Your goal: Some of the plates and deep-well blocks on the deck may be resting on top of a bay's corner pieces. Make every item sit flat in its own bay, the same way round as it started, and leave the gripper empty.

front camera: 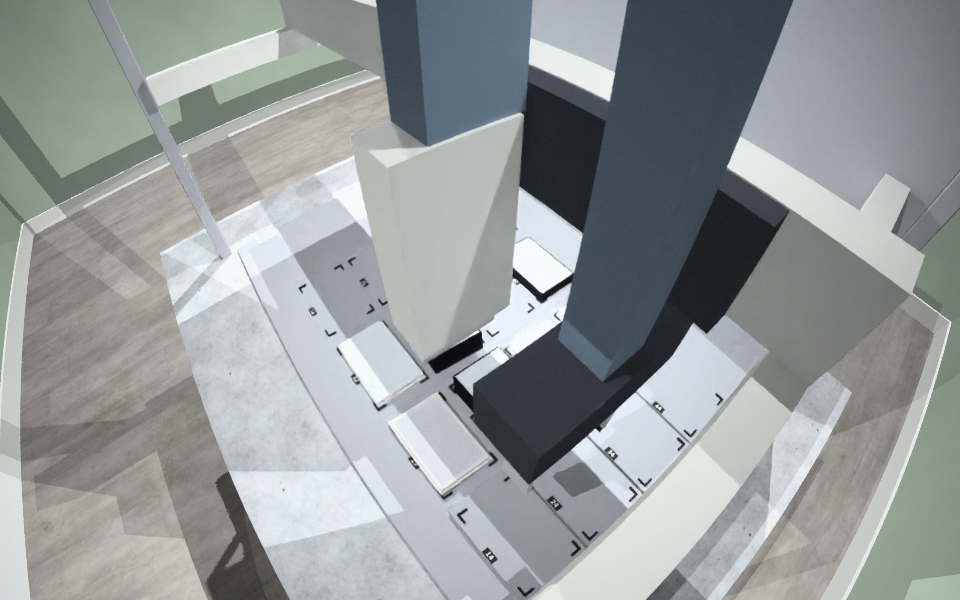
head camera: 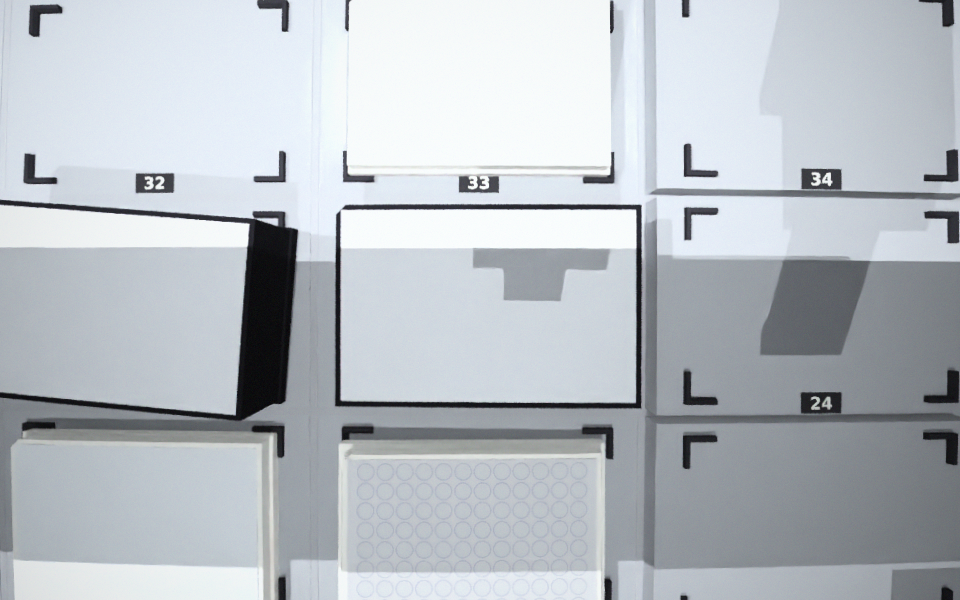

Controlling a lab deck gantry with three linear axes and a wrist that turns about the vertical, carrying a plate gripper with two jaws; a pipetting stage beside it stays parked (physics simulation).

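Where they show: robot's base, link origin: [front camera: 300, 288].
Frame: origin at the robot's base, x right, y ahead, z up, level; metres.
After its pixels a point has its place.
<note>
My gripper [front camera: 545, 417] hangs as a dark body over the deck in the front view; its jaws are hidden. In the head view a black-sided block [head camera: 488, 325] @(x -0.142, y 0.396, z 0.043 m) covers bay 23, straight but shifted right; the corner pieces under it are hidden. Left of it, another black-sided block [head camera: 120, 318] @(x -0.144, y 0.245, z 0.044 m) over bay 22 is turned askew, its right side showing. A plate with round wells [head camera: 470, 523] @(x -0.049, y 0.389, z 0.017 m) [front camera: 438, 442] @(x -0.038, y 0.393, z 0.017 m) in bay 13 reaches past the left corner pieces. A pale plate [head camera: 134, 502] @(x -0.055, y 0.228, z 0.014 m) [front camera: 382, 364] @(x -0.042, y 0.240, z 0.014 m) is in bay 12. A white plate [head camera: 478, 84] @(x -0.254, y 0.392, z 0.014 m) lies straight in bay 33.
The pale pipetting stage [front camera: 446, 233] stands beside my gripper and hides part of the deck. A white-topped, dark-sided item [front camera: 543, 265] @(x -0.372, y 0.241, z 0.014 m) stands farther back. The beige gantry beam [front camera: 658, 523] @(x -0.030, y 0.618, z 0.400 m) crosses the right foreground. Bays 14, 24, 32 and 34 show bare floor between corner pieces.
</note>
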